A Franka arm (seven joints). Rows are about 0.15 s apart.
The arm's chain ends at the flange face. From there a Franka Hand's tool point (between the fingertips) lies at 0.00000 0.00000 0.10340 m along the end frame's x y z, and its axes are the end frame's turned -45 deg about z.
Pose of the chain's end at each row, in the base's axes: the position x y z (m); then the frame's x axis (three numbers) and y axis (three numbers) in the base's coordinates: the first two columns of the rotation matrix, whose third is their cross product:
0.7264, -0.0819, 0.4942, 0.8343, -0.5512, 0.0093, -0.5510, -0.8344, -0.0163
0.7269, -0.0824, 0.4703, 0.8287, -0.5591, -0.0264, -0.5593, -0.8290, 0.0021
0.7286, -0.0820, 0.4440, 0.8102, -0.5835, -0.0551, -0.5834, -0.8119, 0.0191
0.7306, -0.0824, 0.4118, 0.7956, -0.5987, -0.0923, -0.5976, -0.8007, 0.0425
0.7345, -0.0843, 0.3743, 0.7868, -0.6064, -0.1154, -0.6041, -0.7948, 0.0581
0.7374, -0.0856, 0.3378, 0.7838, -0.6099, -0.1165, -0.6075, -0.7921, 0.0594
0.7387, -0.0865, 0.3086, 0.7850, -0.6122, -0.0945, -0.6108, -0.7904, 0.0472
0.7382, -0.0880, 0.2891, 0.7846, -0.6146, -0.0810, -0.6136, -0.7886, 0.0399
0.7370, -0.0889, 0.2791, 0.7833, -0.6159, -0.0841, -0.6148, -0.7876, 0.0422
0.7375, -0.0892, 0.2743, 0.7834, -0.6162, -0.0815, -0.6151, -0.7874, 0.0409
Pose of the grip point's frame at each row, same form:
0.7281, -0.0810, 0.3908, 0.9796, 0.2003, 0.0181, 0.2003, -0.9798, -0.0049
0.7245, -0.0811, 0.3669, 0.9815, 0.1908, -0.0202, 0.1905, -0.9815, -0.0172
0.7228, -0.0803, 0.3408, 0.9854, 0.1615, -0.0525, 0.1604, -0.9867, -0.0255
0.7203, -0.0802, 0.3089, 0.9851, 0.1428, -0.0953, 0.1400, -0.9895, -0.0352
0.7214, -0.0818, 0.2718, 0.9835, 0.1332, -0.1227, 0.1292, -0.9908, -0.0405
0.7241, -0.0831, 0.2353, 0.9838, 0.1288, -0.1244, 0.1247, -0.9914, -0.0404
0.7280, -0.0844, 0.2058, 0.9870, 0.1260, -0.1002, 0.1232, -0.9918, -0.0334
0.7291, -0.0861, 0.1861, 0.9887, 0.1230, -0.0855, 0.1209, -0.9922, -0.0291
0.7275, -0.0870, 0.1762, 0.9886, 0.1214, -0.0893, 0.1191, -0.9924, -0.0296
0.7283, -0.0873, 0.1713, 0.9889, 0.1211, -0.0865, 0.1190, -0.9925, -0.0287

